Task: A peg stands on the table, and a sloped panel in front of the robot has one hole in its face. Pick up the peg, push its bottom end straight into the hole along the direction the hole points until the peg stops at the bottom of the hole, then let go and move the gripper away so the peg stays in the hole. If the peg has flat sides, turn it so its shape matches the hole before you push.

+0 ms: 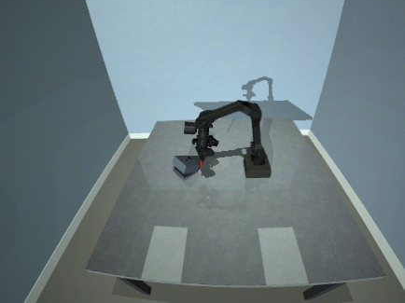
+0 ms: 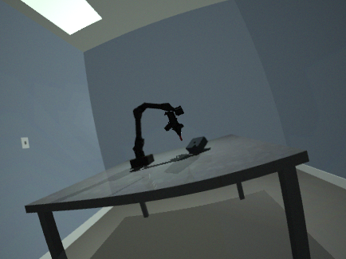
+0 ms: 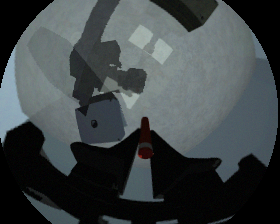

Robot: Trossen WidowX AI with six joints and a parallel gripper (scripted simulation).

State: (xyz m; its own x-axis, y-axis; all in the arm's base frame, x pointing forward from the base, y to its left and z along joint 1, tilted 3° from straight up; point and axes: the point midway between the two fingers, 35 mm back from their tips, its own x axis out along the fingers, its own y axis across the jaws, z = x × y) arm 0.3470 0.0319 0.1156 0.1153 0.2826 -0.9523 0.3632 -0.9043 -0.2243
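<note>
My gripper tip is now 110 mm short of the dark sloped panel, 100 mm above it and 80 mm to the left of it. From my gripper tip the other things lie so: thin red peg (20 mm above).
</note>
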